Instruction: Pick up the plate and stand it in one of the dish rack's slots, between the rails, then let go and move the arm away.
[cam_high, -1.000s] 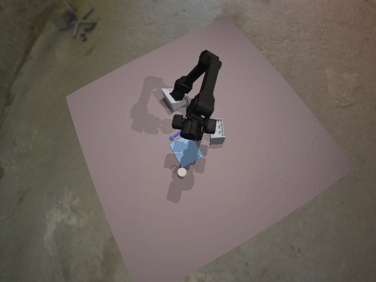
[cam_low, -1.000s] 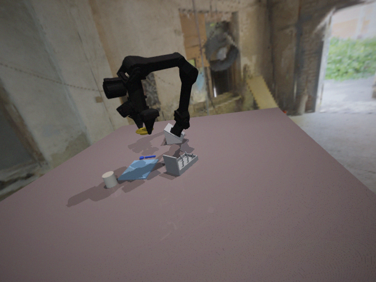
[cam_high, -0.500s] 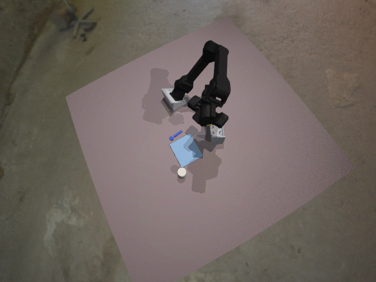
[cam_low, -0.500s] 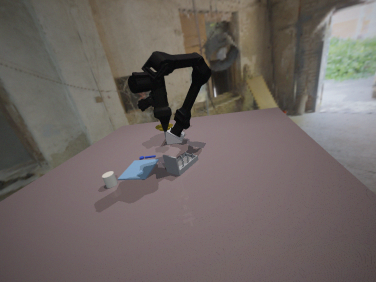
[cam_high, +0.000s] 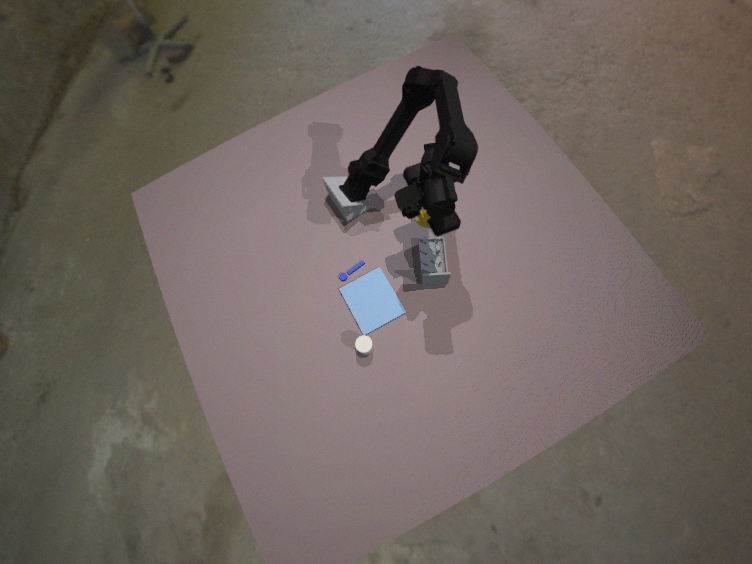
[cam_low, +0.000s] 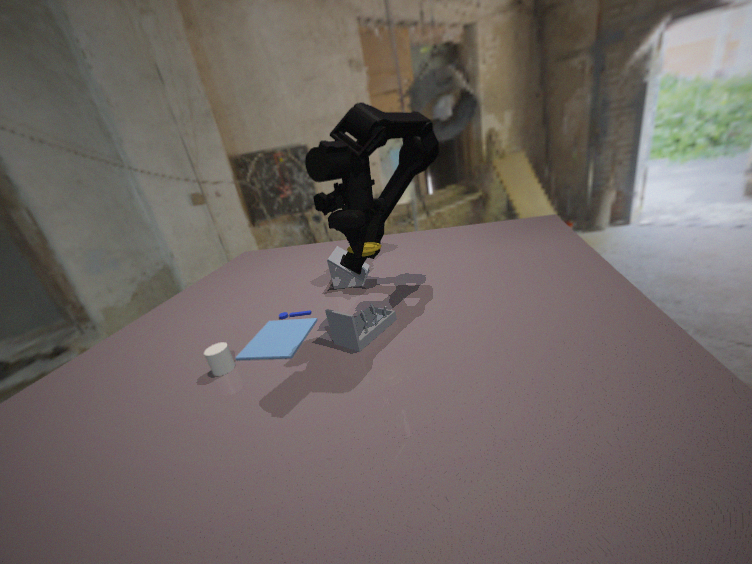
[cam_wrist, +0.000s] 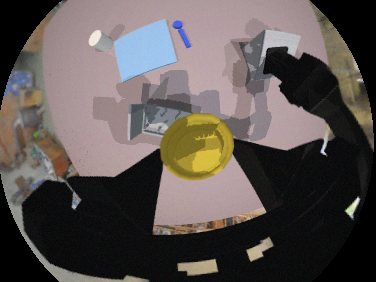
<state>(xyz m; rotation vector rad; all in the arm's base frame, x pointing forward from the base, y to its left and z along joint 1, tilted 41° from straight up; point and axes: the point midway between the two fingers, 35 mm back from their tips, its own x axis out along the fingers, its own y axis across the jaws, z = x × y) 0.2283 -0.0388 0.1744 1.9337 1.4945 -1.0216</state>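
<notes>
Now: the grey dish rack 13 cm below my gripper tip, 6 cm ahead of it and 2 cm to the right of it. The rest, counted from my gripper tip: blue spoon 23 cm to the right, 15 cm below, 6 cm behind; yellow plate 1 cm above; light blue mat 22 cm to the right, 15 cm below, 4 cm ahead.
</notes>
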